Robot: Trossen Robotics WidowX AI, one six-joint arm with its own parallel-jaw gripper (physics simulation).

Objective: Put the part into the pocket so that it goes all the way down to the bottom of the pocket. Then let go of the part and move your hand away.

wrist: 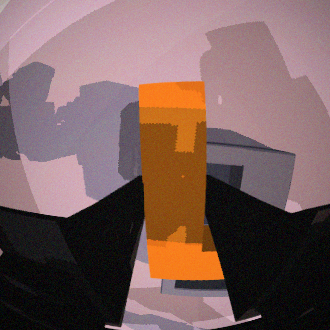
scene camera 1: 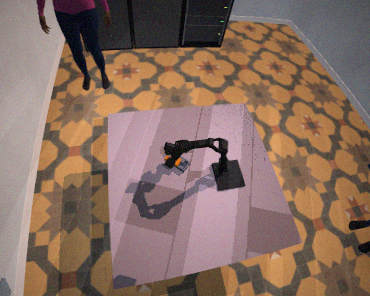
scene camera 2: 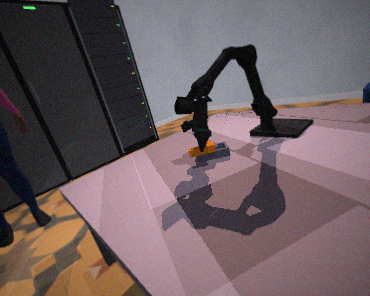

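Where they show: gripper, fingertip midpoint: (wrist: 173, 182) (scene camera 1: 171, 161) (scene camera 2: 201, 151); arm's base, origin of the base link: (scene camera 1: 222, 168) (scene camera 2: 266, 127).
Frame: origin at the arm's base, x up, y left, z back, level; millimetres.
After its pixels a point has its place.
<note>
The orange L-shaped part (scene camera 1: 176, 160) {z -322, x 43, y -153 mm} (scene camera 2: 194, 151) {z -381, x 35, y -186 mm} (wrist: 172, 170) {z -359, x 42, y -182 mm} lies across one side of the grey block with the pocket (scene camera 1: 185, 165) {z -254, x -20, y -125 mm} (scene camera 2: 223, 152) {z -304, x -3, y -98 mm} (wrist: 265, 172) {z -307, x 12, y -215 mm}, out of line with the pocket. Its long leg reaches past the block's edge. My gripper (scene camera 1: 171, 162) {z -352, x 24, y -173 mm} (scene camera 2: 202, 149) {z -352, x 24, y -173 mm} (wrist: 173, 182) {z -352, x 24, y -173 mm} is shut on the long leg, one finger on each side. In the wrist view the right finger hides part of the short foot. Dark pocket openings show beside and below the part. Whether the part touches the block's top cannot be told.
The arm's black base plate (scene camera 1: 231, 177) {z 38, x -6, y 88 mm} (scene camera 2: 290, 127) {z -4, x -7, y 105 mm} stands on the pink table top (scene camera 1: 140, 250) {z -741, x -23, y 328 mm} (scene camera 2: 325, 225) {z -597, x -24, y 261 mm}, to the right of the block in both scene views. Dark cabinets (scene camera 1: 155, 22) (scene camera 2: 45, 75) and a person (scene camera 1: 77, 25) (scene camera 2: 17, 182) stand beyond the table.
</note>
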